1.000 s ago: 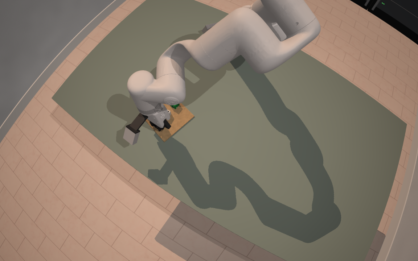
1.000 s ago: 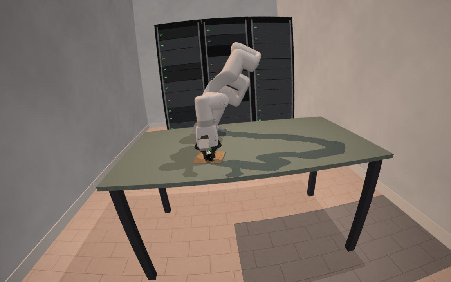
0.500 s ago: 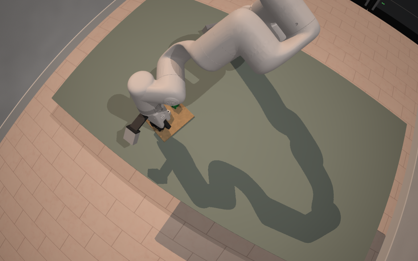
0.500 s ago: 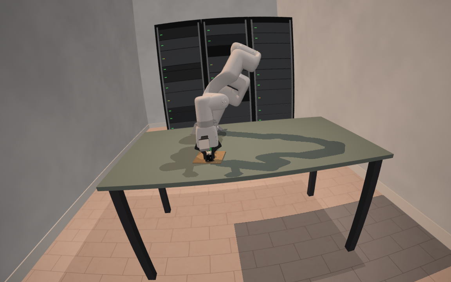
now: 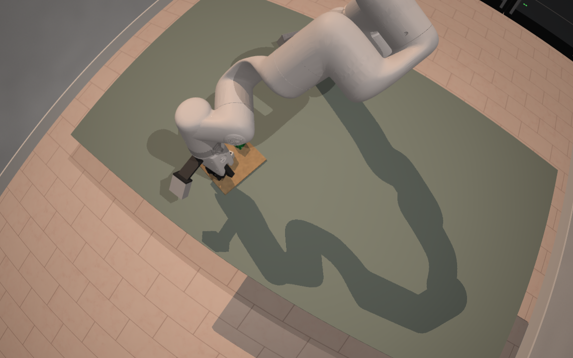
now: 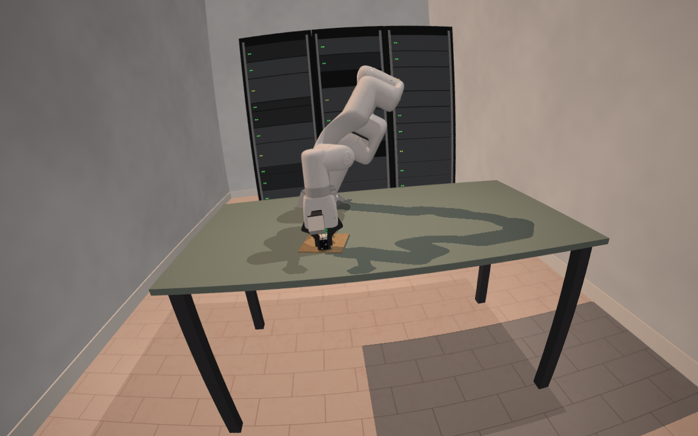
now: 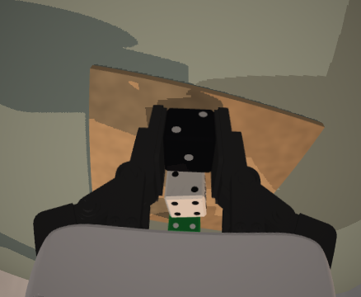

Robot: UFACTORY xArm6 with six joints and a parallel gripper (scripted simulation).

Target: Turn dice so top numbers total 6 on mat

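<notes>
Right now the black die is 1 cm below my hand. Also, from my hand: white die: 5 cm behind, 1 cm to the right, 1 cm below; brown mat: 5 cm behind, 1 cm to the right, 2 cm below; green die: 10 cm behind, 1 cm to the right, 1 cm below.
</notes>
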